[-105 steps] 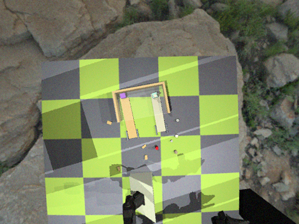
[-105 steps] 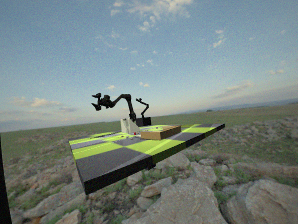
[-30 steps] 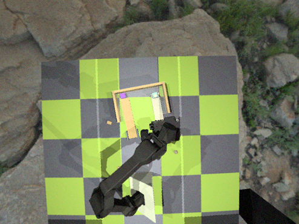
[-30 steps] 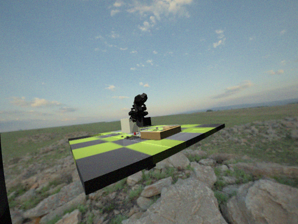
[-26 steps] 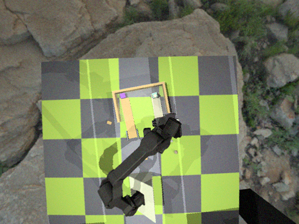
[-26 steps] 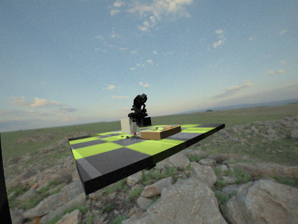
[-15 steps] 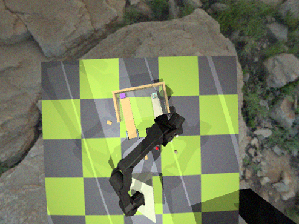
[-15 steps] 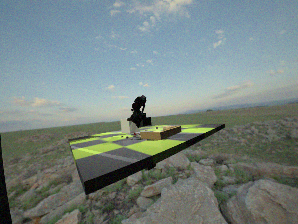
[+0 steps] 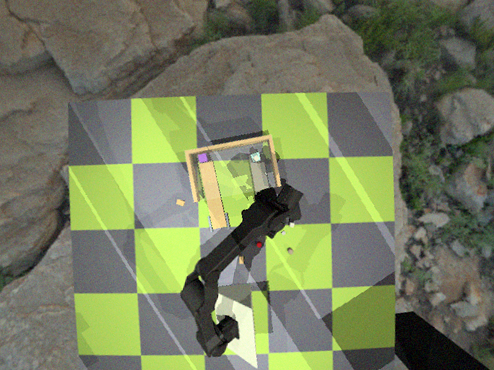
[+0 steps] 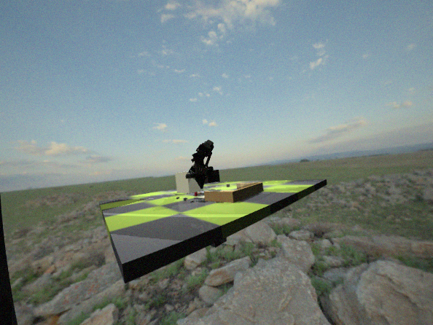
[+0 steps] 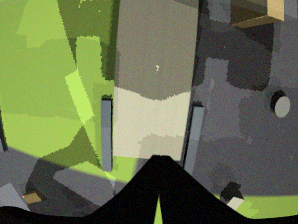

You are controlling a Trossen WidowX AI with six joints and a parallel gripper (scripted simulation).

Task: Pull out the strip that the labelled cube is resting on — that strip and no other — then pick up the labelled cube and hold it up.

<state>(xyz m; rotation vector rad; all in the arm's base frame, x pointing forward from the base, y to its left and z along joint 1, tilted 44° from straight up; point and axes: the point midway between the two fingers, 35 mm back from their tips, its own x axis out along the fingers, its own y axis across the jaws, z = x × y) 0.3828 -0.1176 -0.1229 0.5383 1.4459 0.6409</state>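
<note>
My gripper tip is 130 mm past the red piece, 50 mm to the right of it and 50 mm above it. Also, from my gripper tip: pale strip 100 mm ahead, 50 mm below, 10 mm to the left; then labelled cube 200 mm ahead, 40 mm below, 20 mm to the left.
</note>
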